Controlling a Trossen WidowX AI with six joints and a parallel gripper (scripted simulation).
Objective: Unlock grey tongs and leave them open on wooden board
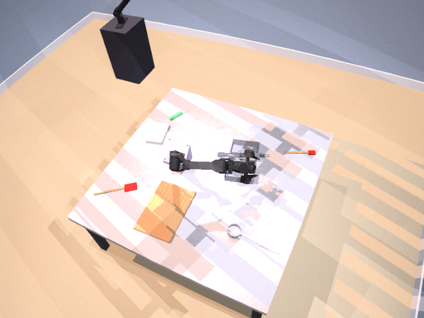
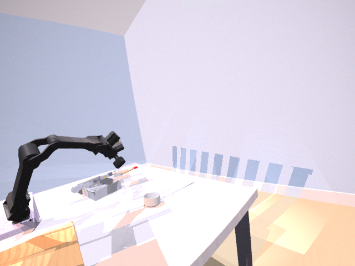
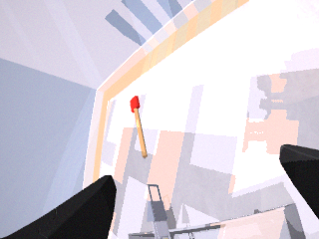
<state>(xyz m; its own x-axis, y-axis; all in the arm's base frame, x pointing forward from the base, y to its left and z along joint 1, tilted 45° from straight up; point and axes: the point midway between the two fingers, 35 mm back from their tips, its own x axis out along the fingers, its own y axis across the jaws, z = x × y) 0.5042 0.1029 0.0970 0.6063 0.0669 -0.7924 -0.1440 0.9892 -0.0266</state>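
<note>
My gripper tip is now 16 cm above the grey roasting tin, 15 cm past it and 13 cm to the right of it. Round my gripper tip: yellow lock piece 17 cm to the left, 12 cm below, 9 cm behind; then white block 80 cm behind, 18 cm below, 14 cm to the left; then wooden board 44 cm behind, 37 cm to the right, 18 cm below.
</note>
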